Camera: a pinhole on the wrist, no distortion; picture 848 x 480 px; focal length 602.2 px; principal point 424.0 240.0 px. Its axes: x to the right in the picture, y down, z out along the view. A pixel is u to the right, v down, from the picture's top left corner.
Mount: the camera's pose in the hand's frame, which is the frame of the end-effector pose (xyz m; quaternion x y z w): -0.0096 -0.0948 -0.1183 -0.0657 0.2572 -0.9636 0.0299
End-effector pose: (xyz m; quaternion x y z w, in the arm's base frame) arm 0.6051 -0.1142 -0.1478 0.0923 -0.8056 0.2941 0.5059
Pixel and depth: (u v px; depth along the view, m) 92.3 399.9 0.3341
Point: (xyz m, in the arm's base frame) 0.5638 -0.3985 0.1340
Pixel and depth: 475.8 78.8 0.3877
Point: 0.4834 -0.4270 -0.1487
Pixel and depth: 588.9 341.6 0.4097
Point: 0.6363 -0.5401 -0.1279
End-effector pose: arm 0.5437 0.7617 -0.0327 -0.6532 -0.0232 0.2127 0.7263
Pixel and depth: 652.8 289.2 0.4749
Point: 0.4499 0.9724 0.4016
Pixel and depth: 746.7 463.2 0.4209
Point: 0.4581 0.8574 0.4750
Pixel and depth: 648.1 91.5 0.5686
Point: 0.3465 1.1338 0.3305
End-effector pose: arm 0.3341 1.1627 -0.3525 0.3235 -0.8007 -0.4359 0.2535
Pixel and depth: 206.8 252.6 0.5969
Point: 0.0052 0.9882 -0.8229
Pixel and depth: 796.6 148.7 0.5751
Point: 0.3046 1.4788 -0.9015
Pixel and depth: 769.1 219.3 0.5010
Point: 0.3439 1.3710 -0.8573
